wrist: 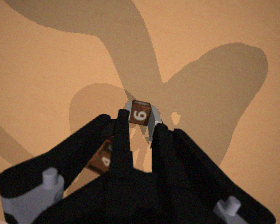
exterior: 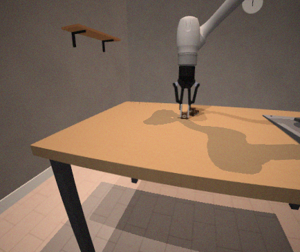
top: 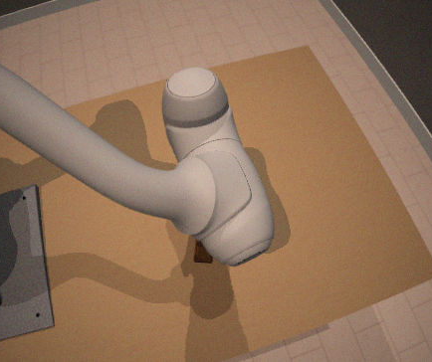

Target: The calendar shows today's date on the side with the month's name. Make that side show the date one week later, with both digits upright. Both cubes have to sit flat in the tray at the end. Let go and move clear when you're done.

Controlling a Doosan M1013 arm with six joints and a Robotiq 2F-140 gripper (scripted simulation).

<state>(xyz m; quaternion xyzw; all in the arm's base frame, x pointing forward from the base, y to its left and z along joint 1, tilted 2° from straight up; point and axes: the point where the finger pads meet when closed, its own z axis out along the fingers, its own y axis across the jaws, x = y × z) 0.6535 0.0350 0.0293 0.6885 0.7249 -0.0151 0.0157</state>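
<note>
My hand is 30 mm above the cube. The rest, counted from my hand: tray 100 mm to the right, 40 mm behind, 30 mm below.
</note>
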